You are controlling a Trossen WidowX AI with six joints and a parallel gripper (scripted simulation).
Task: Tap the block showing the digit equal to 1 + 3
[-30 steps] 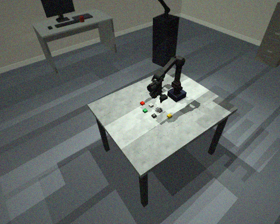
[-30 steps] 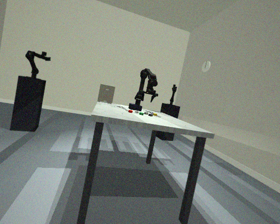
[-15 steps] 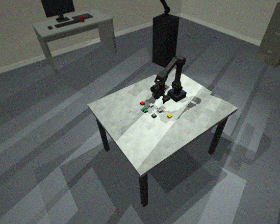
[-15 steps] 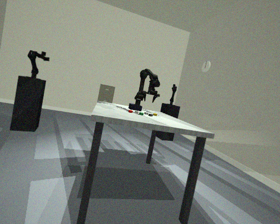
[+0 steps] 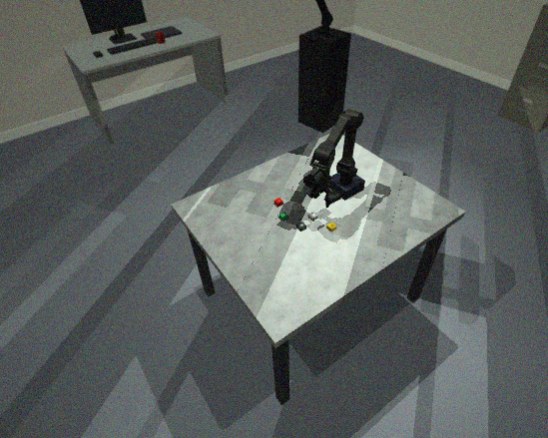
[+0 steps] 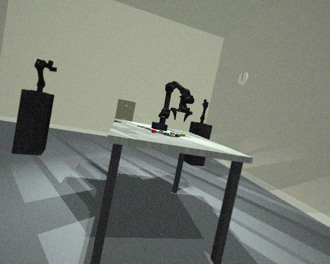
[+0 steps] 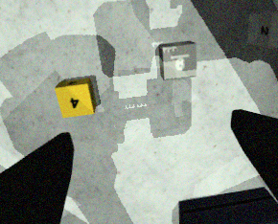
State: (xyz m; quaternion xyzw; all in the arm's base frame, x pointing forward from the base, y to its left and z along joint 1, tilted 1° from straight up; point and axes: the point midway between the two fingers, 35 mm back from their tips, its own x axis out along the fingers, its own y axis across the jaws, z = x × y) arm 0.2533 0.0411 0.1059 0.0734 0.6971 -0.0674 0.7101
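Now: the yellow block 1 cm behind my gripper tip, 7 cm to the left of it and 12 cm below it. The rest, counted from my gripper tip: black block: 8 cm ahead, 4 cm to the right, 12 cm below; white block: 15 cm to the right, 12 cm below; grey block: 4 cm to the right, 12 cm below.
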